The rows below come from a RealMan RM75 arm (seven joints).
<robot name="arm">
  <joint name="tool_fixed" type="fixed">
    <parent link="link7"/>
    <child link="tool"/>
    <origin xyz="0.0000 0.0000 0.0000" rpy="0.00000 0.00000 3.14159"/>
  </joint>
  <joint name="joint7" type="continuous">
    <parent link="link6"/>
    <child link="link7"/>
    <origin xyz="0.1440 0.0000 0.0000" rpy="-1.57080 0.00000 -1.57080"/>
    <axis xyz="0 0 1"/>
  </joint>
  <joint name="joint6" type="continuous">
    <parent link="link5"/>
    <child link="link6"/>
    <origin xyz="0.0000 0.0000 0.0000" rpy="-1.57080 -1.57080 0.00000"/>
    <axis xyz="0 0 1"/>
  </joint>
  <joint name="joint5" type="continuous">
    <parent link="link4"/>
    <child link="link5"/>
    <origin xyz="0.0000 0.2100 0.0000" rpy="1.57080 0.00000 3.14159"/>
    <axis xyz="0 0 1"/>
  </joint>
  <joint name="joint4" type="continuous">
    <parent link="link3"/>
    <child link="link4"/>
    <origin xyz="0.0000 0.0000 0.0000" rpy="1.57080 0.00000 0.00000"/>
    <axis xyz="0 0 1"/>
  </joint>
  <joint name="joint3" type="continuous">
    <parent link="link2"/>
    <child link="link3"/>
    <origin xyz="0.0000 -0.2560 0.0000" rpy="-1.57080 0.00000 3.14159"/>
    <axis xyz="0 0 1"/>
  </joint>
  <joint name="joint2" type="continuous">
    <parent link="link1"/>
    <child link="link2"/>
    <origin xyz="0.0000 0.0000 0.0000" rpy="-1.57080 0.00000 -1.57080"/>
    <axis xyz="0 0 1"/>
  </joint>
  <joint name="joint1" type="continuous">
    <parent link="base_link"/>
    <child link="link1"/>
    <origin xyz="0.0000 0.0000 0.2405" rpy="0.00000 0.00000 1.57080"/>
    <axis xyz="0 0 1"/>
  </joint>
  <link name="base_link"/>
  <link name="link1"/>
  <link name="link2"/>
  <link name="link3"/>
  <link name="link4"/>
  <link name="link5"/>
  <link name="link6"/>
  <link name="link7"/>
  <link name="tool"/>
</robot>
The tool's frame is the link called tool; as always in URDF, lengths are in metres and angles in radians. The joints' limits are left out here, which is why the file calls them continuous.
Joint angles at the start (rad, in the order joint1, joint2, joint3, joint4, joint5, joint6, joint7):
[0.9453 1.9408 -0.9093 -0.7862 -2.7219 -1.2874 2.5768]
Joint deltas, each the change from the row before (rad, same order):
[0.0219 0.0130 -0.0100 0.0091 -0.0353 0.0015 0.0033]
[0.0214 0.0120 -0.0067 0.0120 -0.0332 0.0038 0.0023]
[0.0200 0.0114 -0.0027 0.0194 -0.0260 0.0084 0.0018]
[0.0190 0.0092 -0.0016 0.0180 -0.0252 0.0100 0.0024]
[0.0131 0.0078 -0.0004 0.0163 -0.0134 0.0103 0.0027]
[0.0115 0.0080 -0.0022 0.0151 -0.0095 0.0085 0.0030]
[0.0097 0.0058 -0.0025 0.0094 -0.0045 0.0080 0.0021]
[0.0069 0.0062 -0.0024 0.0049 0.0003 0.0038 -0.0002]
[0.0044 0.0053 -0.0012 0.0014 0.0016 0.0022 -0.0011]
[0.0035 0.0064 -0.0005 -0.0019 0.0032 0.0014 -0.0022]
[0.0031 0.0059 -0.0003 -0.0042 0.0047 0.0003 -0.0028]
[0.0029 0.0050 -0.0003 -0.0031 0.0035 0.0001 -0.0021]
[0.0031 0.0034 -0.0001 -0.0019 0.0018 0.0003 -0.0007]
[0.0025 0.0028 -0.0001 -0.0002 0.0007 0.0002 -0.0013]
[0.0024 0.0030 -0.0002 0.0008 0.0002 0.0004 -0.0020]
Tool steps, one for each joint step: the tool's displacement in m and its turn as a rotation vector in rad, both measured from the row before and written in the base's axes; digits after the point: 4 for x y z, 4 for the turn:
[-0.0056 0.0011 -0.0069 -0.0199 -0.0328 0.0119]
[-0.0051 0.0011 -0.0064 -0.0170 -0.0297 0.0110]
[-0.0039 0.0007 -0.0072 -0.0155 -0.0202 0.0068]
[-0.0036 0.0011 -0.0057 -0.0105 -0.0201 0.0076]
[-0.0025 0.0004 -0.0054 -0.0075 -0.0084 0.0036]
[-0.0025 -0.0001 -0.0057 -0.0093 -0.0060 0.0030]
[-0.0031 0.0005 -0.0040 -0.0046 -0.0028 0.0063]
[-0.0031 -0.0002 -0.0039 -0.0067 0.0013 0.0065]
[-0.0026 -0.0002 -0.0029 -0.0048 0.0028 0.0059]
[-0.0031 -0.0003 -0.0030 -0.0045 0.0052 0.0076]
[-0.0035 -0.0002 -0.0025 -0.0037 0.0064 0.0087]
[-0.0029 -0.0002 -0.0021 -0.0034 0.0050 0.0070]
[-0.0024 0.0000 -0.0014 -0.0019 0.0032 0.0052]
[-0.0016 -0.0002 -0.0014 -0.0028 0.0015 0.0038]
[-0.0013 -0.0003 -0.0016 -0.0038 0.0007 0.0038]

